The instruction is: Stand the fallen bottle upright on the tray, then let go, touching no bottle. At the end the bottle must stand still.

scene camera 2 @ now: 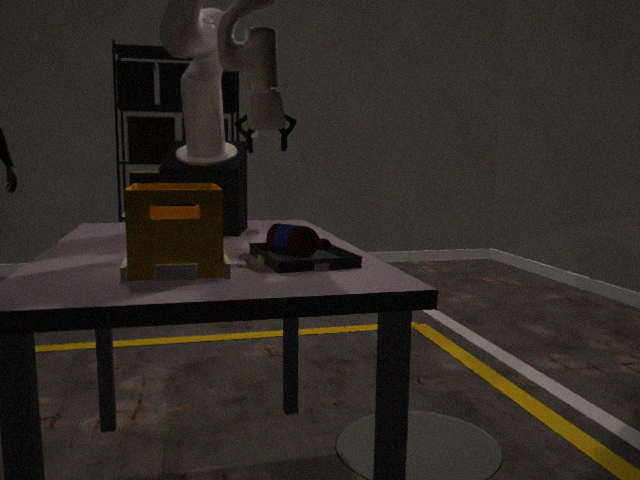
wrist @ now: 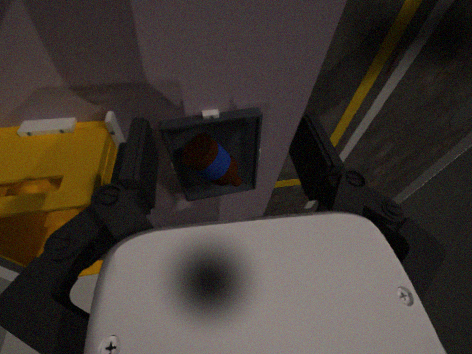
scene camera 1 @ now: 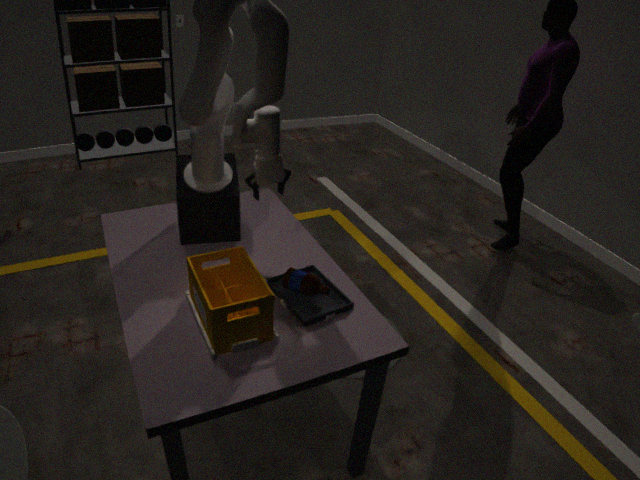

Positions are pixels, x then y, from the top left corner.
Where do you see a brown bottle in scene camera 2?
300,241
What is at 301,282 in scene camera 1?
A brown bottle.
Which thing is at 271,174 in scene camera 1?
My gripper.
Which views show my gripper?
Scene camera 2, the wrist view and scene camera 1: all of them.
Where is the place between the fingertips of my gripper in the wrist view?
227,134
